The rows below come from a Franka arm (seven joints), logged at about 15 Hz.
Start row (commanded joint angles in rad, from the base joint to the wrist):
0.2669 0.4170 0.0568 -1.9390 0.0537 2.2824 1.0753
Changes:
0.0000 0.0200 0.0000 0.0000 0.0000 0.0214 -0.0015
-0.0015 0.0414 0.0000 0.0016 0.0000 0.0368 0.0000
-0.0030 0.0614 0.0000 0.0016 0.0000 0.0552 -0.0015
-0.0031 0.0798 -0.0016 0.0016 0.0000 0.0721 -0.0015
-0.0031 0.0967 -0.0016 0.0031 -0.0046 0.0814 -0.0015
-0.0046 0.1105 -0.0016 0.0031 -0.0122 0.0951 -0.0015
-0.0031 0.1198 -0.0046 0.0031 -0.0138 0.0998 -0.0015
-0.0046 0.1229 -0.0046 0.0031 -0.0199 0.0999 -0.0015
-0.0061 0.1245 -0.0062 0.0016 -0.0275 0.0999 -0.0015
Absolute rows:
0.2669 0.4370 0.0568 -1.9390 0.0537 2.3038 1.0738
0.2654 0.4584 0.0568 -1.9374 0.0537 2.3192 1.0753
0.2639 0.4784 0.0568 -1.9374 0.0537 2.3376 1.0738
0.2638 0.4968 0.0552 -1.9374 0.0537 2.3545 1.0738
0.2638 0.5137 0.0552 -1.9359 0.0491 2.3638 1.0738
0.2623 0.5275 0.0552 -1.9359 0.0415 2.3775 1.0738
0.2638 0.5368 0.0522 -1.9359 0.0399 2.3822 1.0738
0.2623 0.5399 0.0522 -1.9359 0.0338 2.3823 1.0738
0.2608 0.5415 0.0506 -1.9374 0.0262 2.3823 1.0738

